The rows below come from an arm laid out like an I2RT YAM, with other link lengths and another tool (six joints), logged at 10 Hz.
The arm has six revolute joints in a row. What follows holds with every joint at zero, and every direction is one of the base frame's. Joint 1 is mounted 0.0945 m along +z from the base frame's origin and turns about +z. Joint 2 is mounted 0.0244 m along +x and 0.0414 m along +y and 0.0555 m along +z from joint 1 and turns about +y. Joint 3 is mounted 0.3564 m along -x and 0.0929 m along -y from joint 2 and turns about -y. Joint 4 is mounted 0.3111 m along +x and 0.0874 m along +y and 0.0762 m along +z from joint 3 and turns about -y. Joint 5 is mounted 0.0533 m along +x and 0.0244 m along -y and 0.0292 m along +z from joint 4 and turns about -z. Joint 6 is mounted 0.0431 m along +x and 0.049 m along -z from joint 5 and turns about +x. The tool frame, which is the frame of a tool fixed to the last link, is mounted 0.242 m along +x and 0.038 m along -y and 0.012 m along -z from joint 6; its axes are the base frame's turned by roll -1.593, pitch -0.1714 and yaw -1.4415 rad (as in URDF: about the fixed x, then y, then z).
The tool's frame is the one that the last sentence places.
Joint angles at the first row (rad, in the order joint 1, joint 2, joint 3, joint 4, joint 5, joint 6):
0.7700, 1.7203, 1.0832, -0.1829, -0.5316, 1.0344
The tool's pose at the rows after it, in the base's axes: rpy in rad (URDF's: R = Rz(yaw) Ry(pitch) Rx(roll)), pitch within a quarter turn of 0, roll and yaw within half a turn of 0; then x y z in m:
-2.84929 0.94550 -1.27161 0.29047 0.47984 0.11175
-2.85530 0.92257 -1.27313 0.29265 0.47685 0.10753
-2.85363 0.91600 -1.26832 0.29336 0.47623 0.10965
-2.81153 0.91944 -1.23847 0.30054 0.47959 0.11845
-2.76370 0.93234 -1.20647 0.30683 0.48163 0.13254
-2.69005 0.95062 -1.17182 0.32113 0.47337 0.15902
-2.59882 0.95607 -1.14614 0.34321 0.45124 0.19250
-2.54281 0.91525 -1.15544 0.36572 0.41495 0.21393
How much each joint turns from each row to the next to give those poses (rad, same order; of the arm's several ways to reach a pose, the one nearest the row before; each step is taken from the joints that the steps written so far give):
0.0000, 0.0309, 0.0481, -0.0546, 0.0191, -0.0325
0.0000, 0.0102, 0.0141, -0.0255, 0.0122, -0.0167
0.0000, 0.0001, 0.0110, -0.0168, 0.0027, -0.0077
-0.0007, -0.0050, 0.0142, 0.0038, 0.0080, -0.0034
-0.0050, -0.0175, 0.0083, 0.0061, 0.0007, 0.0012
-0.0305, -0.0447, 0.0073, -0.0065, -0.0049, -0.0035
-0.0542, -0.0641, 0.0103, -0.0282, 0.0030, -0.0126
-0.0633, -0.0549, 0.0164, -0.0694, 0.0252, -0.0461

